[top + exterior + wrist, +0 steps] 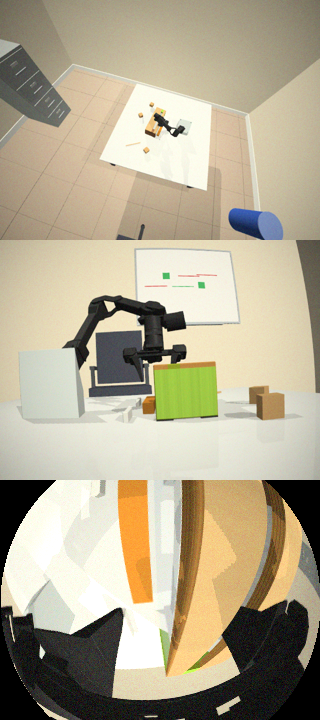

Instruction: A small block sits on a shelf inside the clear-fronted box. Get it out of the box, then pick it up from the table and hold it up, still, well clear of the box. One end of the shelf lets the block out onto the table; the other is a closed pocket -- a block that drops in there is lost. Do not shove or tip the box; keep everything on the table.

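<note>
The small tan block is 50 mm ahead of my gripper tip and 20 mm to the right of it. From my gripper tip the other things lie so: box: 30 mm below, 30 mm ahead, 20 mm to the left; then thin stick: 390 mm to the left, 240 mm ahead, 80 mm below; then orange bar: 70 mm below, 60 mm to the left, 20 mm behind.
</note>
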